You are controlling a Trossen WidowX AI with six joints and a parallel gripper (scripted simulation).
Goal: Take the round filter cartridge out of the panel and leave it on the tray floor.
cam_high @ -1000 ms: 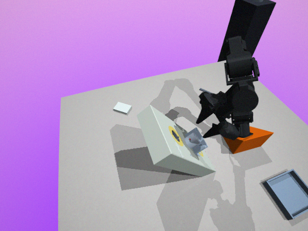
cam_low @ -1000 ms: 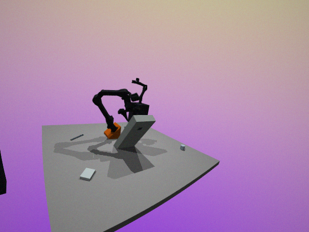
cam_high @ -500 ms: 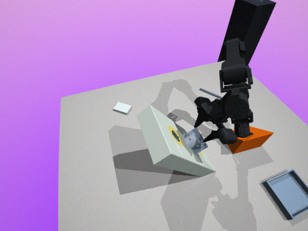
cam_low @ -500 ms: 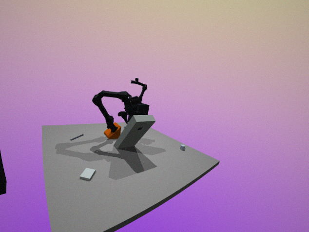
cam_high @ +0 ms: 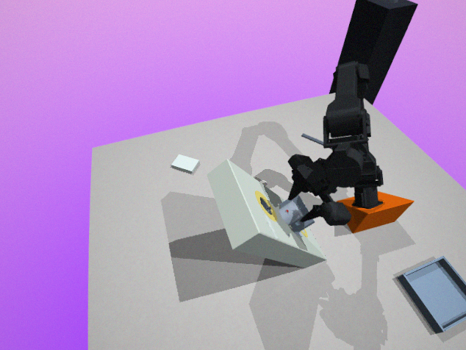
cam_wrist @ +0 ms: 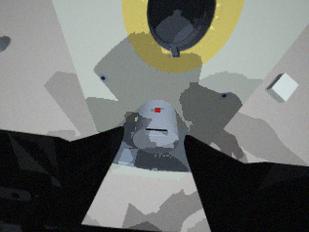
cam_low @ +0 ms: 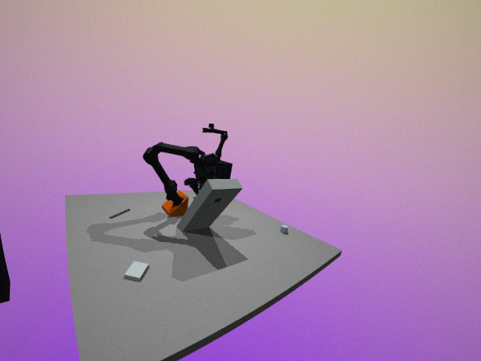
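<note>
The round grey filter cartridge is 10 mm below my gripper tip and 10 mm ahead of it. From my gripper tip the other things lie so: pale green service panel 50 mm ahead, 30 mm below, 10 mm to the right; white flat block 440 mm to the right, 200 mm below, 170 mm ahead; blue-grey tray 310 mm to the left, 300 mm behind, 190 mm below.
</note>
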